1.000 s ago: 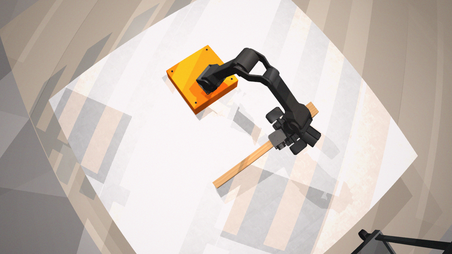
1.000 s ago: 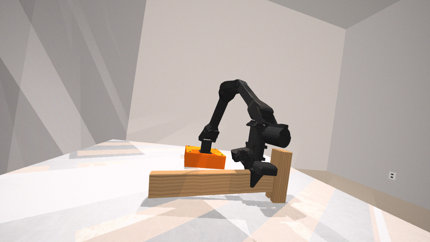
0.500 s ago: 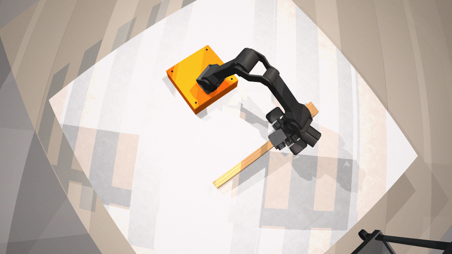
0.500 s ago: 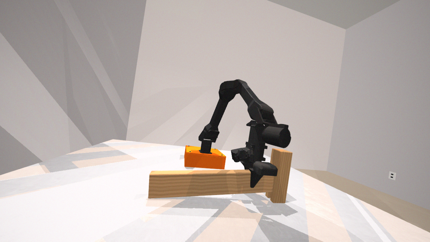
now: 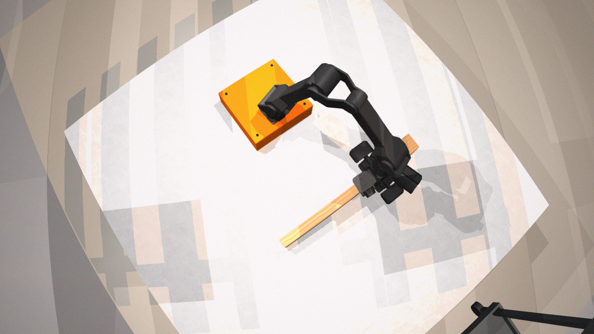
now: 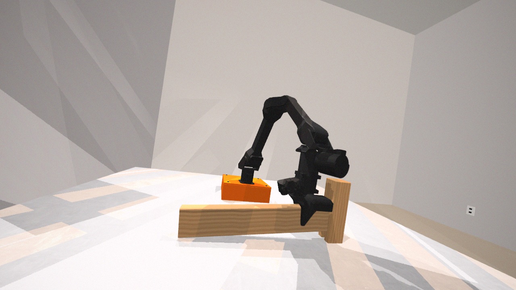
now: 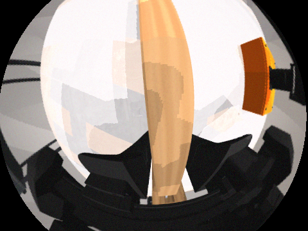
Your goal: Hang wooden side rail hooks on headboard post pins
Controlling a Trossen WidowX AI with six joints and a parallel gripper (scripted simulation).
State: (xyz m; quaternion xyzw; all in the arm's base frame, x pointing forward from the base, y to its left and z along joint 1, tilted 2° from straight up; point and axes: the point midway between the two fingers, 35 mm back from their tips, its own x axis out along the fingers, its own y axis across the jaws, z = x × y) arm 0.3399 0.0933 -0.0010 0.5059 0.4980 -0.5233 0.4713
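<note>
Now: gripper tip 11 cm to the right of the headboard post and 5 cm below it.
</note>
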